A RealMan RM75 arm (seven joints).
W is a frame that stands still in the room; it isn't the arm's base.
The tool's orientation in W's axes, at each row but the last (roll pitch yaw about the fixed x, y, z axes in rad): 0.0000, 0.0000, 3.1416; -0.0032, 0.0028, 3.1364; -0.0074, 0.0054, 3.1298; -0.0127, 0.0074, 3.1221; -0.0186, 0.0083, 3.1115
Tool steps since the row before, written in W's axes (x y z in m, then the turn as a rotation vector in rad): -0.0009, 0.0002, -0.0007, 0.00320, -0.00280, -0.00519; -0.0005, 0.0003, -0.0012, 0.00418, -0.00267, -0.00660; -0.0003, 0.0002, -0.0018, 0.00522, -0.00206, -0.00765; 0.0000, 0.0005, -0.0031, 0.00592, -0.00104, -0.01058; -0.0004, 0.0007, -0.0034, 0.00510, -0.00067, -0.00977
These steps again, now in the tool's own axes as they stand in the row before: 0.0009, -0.0002, -0.0007, -0.00320, 0.00280, -0.00519; 0.0005, -0.0003, -0.0012, -0.00418, 0.00267, -0.00660; 0.0003, -0.0002, -0.0018, -0.00520, 0.00206, -0.00766; 0.0000, -0.0005, -0.0031, -0.00586, 0.00106, -0.01061; 0.0004, -0.0006, -0.0034, -0.00504, 0.00070, -0.00980
